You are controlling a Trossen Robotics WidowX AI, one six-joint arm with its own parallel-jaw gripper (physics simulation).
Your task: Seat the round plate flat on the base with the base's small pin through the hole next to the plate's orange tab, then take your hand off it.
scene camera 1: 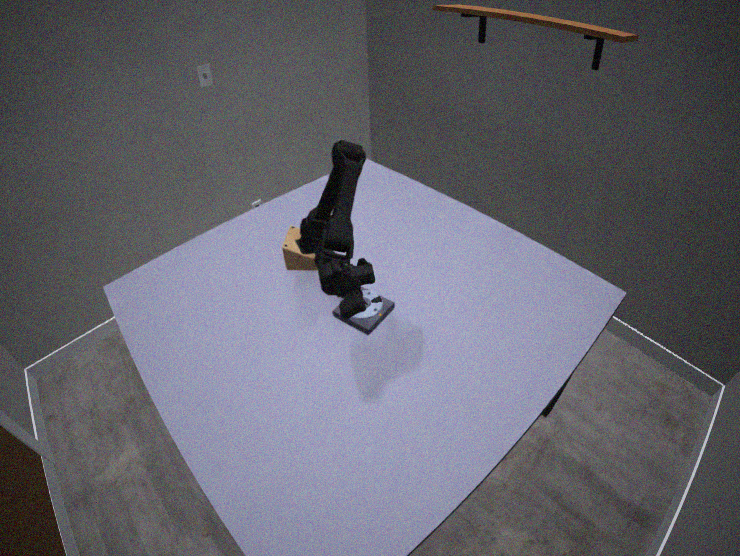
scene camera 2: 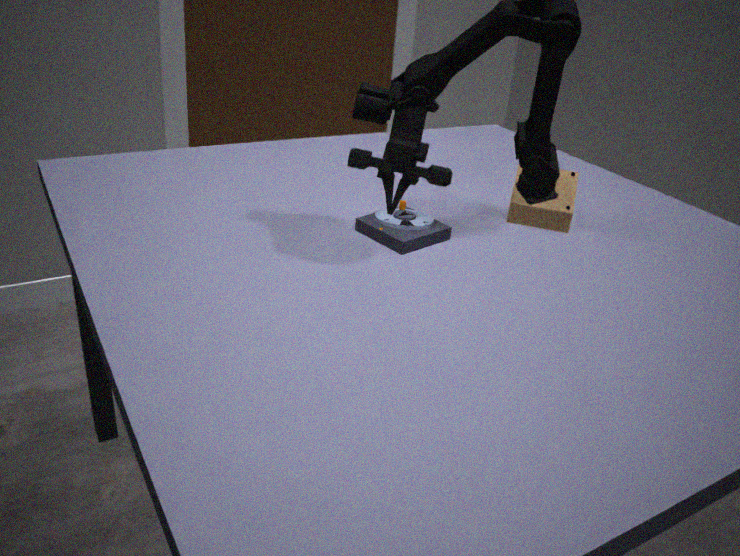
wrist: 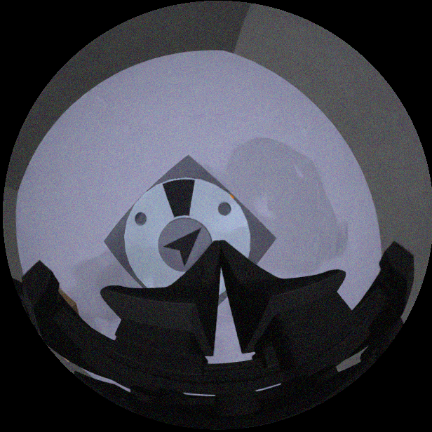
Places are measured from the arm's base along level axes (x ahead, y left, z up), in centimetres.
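Where they show: gripper, fingertip midpoint: (scene camera 1: 364, 310) (scene camera 2: 389, 214); arm's base, link origin: (scene camera 1: 307, 246) (scene camera 2: 536, 190).
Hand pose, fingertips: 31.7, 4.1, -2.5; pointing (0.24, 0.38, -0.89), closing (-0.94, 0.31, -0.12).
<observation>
Things, the pixels of their top centre, and the offset from my fingertips, as dx, dy, dz. "spot": a spot on its surface instead. Level surfaces: height alone.
- pale blue round plate, top centre: (scene camera 2: 405, 210) (scene camera 1: 363, 300) -2.5, +1.0, +1.1
- dark grey square base, top centre: (scene camera 2: 404, 213) (scene camera 1: 363, 302) -2.5, +1.0, +0.4
- small orange mark, surface spot: (scene camera 2: 380, 228) (scene camera 1: 380, 314) spot: +2.7, +3.5, -1.1
- lilac table, surface height: dz -3.7
The pale blue round plate (scene camera 1: 369, 312) (scene camera 2: 417, 224) (wrist: 140, 250) lies on the dark grey square base (scene camera 1: 366, 328) (scene camera 2: 412, 240) (wrist: 262, 240). It looks about flat; a slight tilt cannot be ruled out. Its orange tab (scene camera 2: 402, 205) stands up at the far side in scene camera 2 and is hidden behind the fingers in the wrist view. Two holes and a black wedge show on the plate. The pin and the hole next to the tab cannot be made out. A small orange mark (scene camera 1: 379, 314) (scene camera 2: 380, 228) (wrist: 232, 197) is on the base. My gripper (scene camera 2: 391, 212) (wrist: 219, 245) is shut and empty, its tips at or just above the plate, beside the tab.
The arm's wooden mounting block (scene camera 1: 299, 258) (scene camera 2: 538, 218) (wrist: 68, 300) stands on the lilac table (scene camera 1: 269, 388) (scene camera 2: 358, 358) (wrist: 125, 125), behind the base as seen in scene camera 1. A wooden wall shelf (scene camera 1: 538, 20) is high at the back right.
</observation>
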